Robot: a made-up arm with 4 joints.
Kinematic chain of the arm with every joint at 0, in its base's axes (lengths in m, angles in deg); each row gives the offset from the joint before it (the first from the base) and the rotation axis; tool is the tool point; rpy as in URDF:
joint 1: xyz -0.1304 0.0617 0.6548 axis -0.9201 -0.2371 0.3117
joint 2: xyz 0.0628 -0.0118 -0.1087 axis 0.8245 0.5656 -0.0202
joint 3: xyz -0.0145 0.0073 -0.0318 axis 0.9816 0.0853 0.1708
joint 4: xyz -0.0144 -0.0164 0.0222 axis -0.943 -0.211 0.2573
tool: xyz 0.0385 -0.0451 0.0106 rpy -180 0 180
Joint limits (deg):
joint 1: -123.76..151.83
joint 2: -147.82..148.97
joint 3: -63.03..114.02
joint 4: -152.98..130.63
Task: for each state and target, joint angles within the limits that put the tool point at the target. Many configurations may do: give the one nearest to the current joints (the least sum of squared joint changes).
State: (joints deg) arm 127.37 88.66 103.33 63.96
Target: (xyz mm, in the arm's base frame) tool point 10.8 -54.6 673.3
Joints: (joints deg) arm 117.74 72.24 112.14 57.40
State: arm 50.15 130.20 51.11 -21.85
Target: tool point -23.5 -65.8 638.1
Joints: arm 95.41 86.10 31.81 -13.13
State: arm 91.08 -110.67 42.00 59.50
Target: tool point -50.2 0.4 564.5
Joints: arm 52.76 -121.88 7.14 81.81
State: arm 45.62 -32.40 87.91 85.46
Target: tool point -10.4 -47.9 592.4
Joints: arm 40.96 1.19 102.06 93.33
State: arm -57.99 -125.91 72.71 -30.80
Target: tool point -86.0 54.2 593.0
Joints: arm -54.82 -134.96 43.49 -23.64
